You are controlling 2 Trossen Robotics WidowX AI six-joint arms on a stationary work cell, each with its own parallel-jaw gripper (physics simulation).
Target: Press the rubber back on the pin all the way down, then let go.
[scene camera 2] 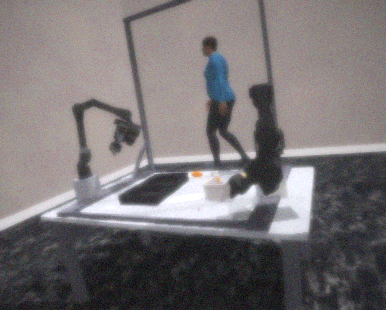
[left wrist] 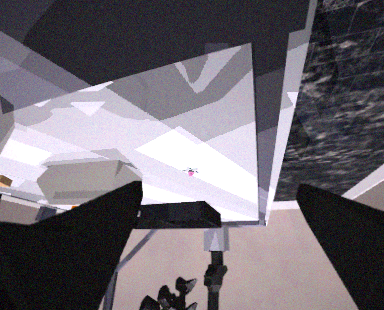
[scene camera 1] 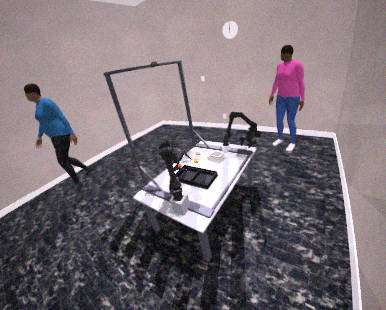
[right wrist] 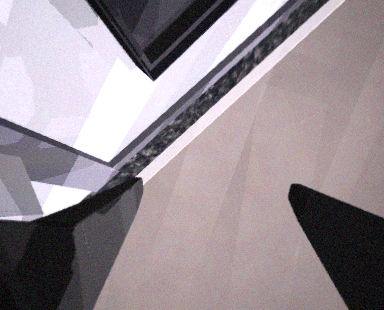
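Observation:
The pin is a small dark star shape with a pink rubber back on it, lying on the white table top in the left wrist view; in scene camera 2 it is a faint pink speck. How far down the rubber sits is too small to tell. My left gripper is open and empty, held above the table and apart from the pin. My right gripper is open and empty, raised at the other end of the table, far from the pin.
A black divided tray lies on the table. A pale open box stands near the left arm. Small orange things lie behind. A grey frame rises at the far edge.

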